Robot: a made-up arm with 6 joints.
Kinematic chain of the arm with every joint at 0, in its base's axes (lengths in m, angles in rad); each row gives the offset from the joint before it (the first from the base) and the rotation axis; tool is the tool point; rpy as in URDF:
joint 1: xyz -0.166 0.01 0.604 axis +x
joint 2: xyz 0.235 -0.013 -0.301 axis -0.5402 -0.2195 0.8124
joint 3: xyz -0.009 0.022 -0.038 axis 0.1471 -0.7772 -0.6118
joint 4: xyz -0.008 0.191 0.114 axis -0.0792 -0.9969 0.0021
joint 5: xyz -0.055 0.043 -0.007 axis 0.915 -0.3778 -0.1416
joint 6: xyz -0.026 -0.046 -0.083 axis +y
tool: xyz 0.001 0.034 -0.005 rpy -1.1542 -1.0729 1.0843
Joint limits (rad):
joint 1: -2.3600..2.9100
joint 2: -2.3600..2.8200
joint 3: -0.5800..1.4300
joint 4: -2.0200..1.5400
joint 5: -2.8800..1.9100
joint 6: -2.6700..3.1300
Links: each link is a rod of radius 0.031 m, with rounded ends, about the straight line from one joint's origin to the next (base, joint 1, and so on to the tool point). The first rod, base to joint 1, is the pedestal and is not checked.
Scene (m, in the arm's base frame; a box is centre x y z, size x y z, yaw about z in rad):
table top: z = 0
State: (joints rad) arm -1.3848 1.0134 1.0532 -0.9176 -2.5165 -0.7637
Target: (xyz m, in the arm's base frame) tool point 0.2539 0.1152 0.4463
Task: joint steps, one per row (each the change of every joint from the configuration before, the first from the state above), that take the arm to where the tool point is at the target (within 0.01 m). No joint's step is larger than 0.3 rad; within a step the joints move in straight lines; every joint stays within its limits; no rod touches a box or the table.
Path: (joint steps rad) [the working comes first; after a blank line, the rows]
Joints at the target: -0.1104 -0.6029 -0.0867 -1.6727 -2.8800 -0.6626
Straight joint move there: clear.

1: 0.2124 -0.2694 -0.1900 -0.1258 -0.0606 0.0168
2: 0.2124 -0.2694 -0.1900 -0.1259 -0.0606 0.0169
3: 0.2124 -0.2694 -0.1900 -0.1258 -0.0605 0.0168
4: 0.2124 -0.2693 -0.1900 -0.1259 -0.0606 0.0169
5: 0.2124 -0.2694 -0.1899 -0.1258 -0.0606 0.0168
6: 0.2124 -0.2694 -0.1900 -0.1259 -0.0606 0.0169

